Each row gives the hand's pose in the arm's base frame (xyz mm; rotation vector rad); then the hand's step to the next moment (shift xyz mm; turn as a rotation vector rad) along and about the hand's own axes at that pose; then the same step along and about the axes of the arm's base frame.
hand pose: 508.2 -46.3 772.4 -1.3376 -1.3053 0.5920
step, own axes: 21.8 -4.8 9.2 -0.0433 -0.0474 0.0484
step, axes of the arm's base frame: -4.2 21.9 9.3 -0.0714 -0.0331 0.0164
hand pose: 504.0 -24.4 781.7 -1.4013 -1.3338 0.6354
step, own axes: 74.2 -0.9 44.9 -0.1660 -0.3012 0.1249
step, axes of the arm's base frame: -23.0 83.3 7.3 -0.2641 -0.1669 0.1905
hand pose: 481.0 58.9 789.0 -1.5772 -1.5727 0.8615
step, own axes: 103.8 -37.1 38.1 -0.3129 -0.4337 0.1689
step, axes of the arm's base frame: -49.0 104.5 16.8 -0.3727 -0.3146 0.2769
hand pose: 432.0 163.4 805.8 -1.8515 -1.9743 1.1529
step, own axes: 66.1 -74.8 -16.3 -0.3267 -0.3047 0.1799
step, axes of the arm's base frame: -59.6 73.5 35.8 -0.2790 -0.3429 0.1911
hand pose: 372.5 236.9 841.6 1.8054 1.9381 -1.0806
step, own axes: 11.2 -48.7 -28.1 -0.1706 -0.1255 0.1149
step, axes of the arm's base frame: -40.1 30.2 27.7 -0.1198 -0.1953 0.0746
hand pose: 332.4 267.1 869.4 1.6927 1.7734 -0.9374
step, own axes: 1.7 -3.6 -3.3 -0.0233 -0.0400 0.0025
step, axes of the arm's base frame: -3.4 3.7 1.3 -0.0377 -0.0162 0.0215
